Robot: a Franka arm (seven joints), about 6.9 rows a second.
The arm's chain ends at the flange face. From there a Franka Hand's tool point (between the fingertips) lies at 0.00 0.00 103.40 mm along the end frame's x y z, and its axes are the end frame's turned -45 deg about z.
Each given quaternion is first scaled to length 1.
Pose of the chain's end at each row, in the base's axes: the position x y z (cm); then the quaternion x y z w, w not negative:
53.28 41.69 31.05 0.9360 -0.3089 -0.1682 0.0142
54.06 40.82 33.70 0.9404 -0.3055 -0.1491 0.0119
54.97 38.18 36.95 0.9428 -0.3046 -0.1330 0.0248
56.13 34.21 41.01 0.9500 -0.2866 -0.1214 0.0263
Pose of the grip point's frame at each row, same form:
49.93 42.49 21.30 -0.9830 -0.0728 0.1608 0.0512
51.09 41.53 23.82 -0.9857 -0.0776 0.1423 0.0461
52.22 38.53 26.99 -0.9876 -0.0794 0.1324 0.0280
53.59 34.41 30.99 -0.9873 -0.0988 0.1222 0.0222

